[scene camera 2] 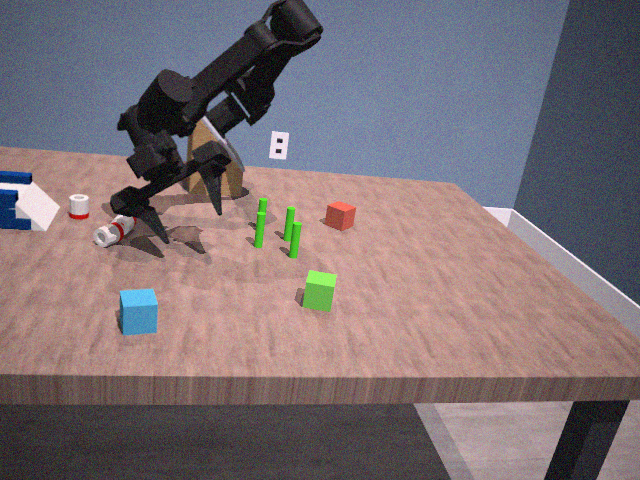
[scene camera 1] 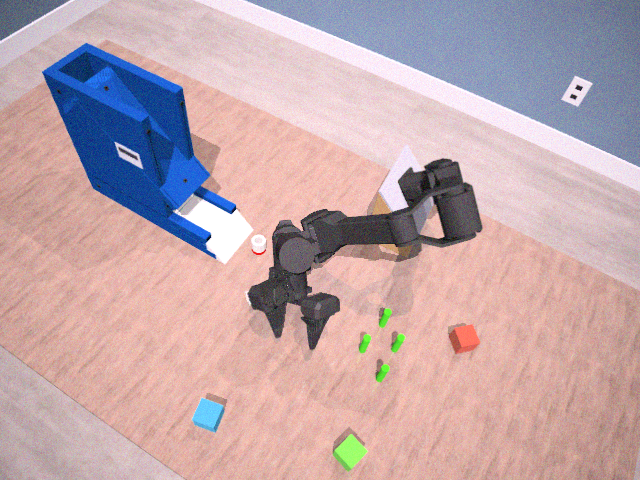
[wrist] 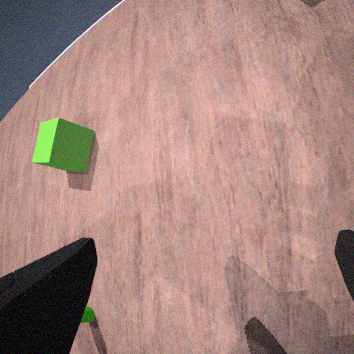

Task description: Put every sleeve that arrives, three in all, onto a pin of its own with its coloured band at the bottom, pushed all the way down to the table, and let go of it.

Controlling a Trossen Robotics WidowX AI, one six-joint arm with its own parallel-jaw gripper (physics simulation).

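Observation:
A white sleeve (scene camera 1: 258, 243) (scene camera 2: 79, 205) stands upright, red band at the bottom, beside the chute's white outlet. In scene camera 2, a white sleeve (scene camera 2: 107, 235) lies on its side, with its red band at the far end; what looks like another lying sleeve (scene camera 2: 126, 225) is end to end with it, partly behind a finger. In scene camera 1 the gripper mostly hides them. Several bare green pins (scene camera 1: 364, 343) (scene camera 2: 259, 230) stand right of the gripper; part of one pin (wrist: 88, 314) shows in the wrist view. My gripper (scene camera 1: 295, 342) (scene camera 2: 192, 228) (wrist: 221, 249) is open and empty above the table, between lying sleeves and pins.
The blue chute (scene camera 1: 118, 139) (scene camera 2: 7, 206) stands at the left. A blue cube (scene camera 1: 208, 414) (scene camera 2: 138, 312), a green cube (scene camera 1: 350, 452) (scene camera 2: 319, 290) (wrist: 65, 145) and a red cube (scene camera 1: 464, 338) (scene camera 2: 340, 215) lie around the pins. A wooden wedge-shaped block (scene camera 2: 201, 178) stands behind the arm.

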